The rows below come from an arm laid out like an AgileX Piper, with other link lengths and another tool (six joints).
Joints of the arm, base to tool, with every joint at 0 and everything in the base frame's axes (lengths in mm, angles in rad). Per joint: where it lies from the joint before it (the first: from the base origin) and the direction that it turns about. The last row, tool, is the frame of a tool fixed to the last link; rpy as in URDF.
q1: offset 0 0 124.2 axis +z
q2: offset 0 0 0 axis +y
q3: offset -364.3 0 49.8 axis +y
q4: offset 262.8 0 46.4 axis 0.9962 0 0.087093
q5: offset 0 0 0 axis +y
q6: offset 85.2 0 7.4 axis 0.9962 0 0.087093
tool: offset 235.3 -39 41.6 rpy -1.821 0.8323 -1.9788
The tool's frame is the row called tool.
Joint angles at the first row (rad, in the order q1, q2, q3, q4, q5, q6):
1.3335 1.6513 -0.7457 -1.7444 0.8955 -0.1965
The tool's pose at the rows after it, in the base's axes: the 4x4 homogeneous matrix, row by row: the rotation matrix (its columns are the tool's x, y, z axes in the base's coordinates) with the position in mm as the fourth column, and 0 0 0 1 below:
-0.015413 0.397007 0.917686 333.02; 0.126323 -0.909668 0.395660 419.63; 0.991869 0.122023 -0.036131 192.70; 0 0 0 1
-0.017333 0.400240 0.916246 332.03; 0.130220 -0.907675 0.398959 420.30; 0.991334 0.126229 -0.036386 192.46; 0 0 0 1
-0.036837 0.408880 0.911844 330.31; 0.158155 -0.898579 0.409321 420.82; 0.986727 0.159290 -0.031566 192.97; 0 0 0 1
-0.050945 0.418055 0.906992 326.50; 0.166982 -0.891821 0.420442 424.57; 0.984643 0.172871 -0.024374 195.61; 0 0 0 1
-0.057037 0.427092 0.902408 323.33; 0.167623 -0.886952 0.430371 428.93; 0.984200 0.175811 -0.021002 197.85; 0 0 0 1
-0.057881 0.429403 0.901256 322.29; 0.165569 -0.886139 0.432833 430.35; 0.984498 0.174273 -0.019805 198.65; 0 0 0 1
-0.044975 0.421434 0.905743 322.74; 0.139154 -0.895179 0.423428 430.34; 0.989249 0.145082 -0.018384 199.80; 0 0 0 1
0.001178 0.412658 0.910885 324.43; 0.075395 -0.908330 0.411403 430.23; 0.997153 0.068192 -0.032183 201.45; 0 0 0 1
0.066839 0.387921 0.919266 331.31; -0.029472 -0.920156 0.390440 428.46; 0.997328 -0.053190 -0.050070 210.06; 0 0 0 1
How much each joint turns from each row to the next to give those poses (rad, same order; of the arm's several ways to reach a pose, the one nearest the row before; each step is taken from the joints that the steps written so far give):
-0.0001 0.0000 -0.0044 0.0000 0.0000 -0.0327
0.0022 0.0000 0.0001 0.0000 0.0000 -0.0044
0.0070 0.0000 0.0000 0.0000 0.0095 -0.0329
0.0127 0.0000 -0.0040 0.0000 0.0083 -0.0155
0.0080 0.0000 -0.0064 0.0000 0.0000 -0.0086
0.0027 0.0000 -0.0020 0.0000 0.0000 0.0000
0.0000 0.0000 0.0005 0.0000 0.0000 0.0320
-0.0172 -0.0120 0.0000 0.0000 -0.0348 0.0618
-0.0391 -0.0260 -0.0084 0.0000 -0.0599 0.0832

